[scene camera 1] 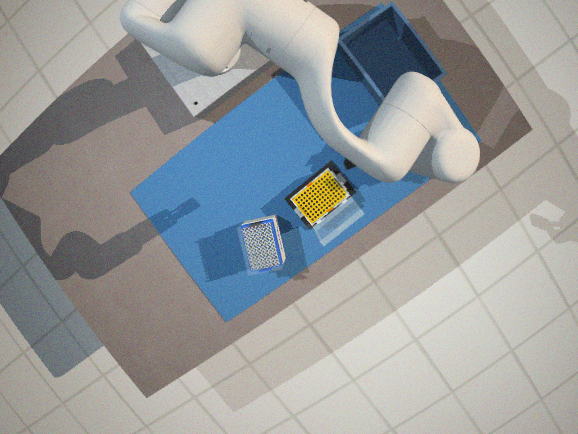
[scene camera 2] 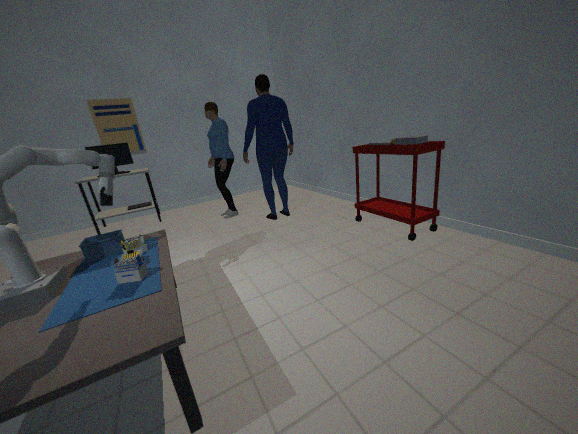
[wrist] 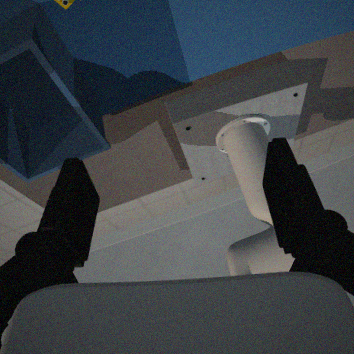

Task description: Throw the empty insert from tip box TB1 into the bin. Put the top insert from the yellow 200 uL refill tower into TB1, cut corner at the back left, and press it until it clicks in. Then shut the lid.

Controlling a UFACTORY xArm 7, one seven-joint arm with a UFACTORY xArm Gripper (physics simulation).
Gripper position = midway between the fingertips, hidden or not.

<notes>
The gripper (wrist: pixel 175 169) is open, holding nothing. Also in view: a clear lid (scene camera 1: pixel 330 226) and a dark blue bin (scene camera 1: pixel 381 48).
The dark blue bin also shows in scene camera 2 (scene camera 2: pixel 97 247) and in the wrist view (wrist: pixel 57 113).
</notes>
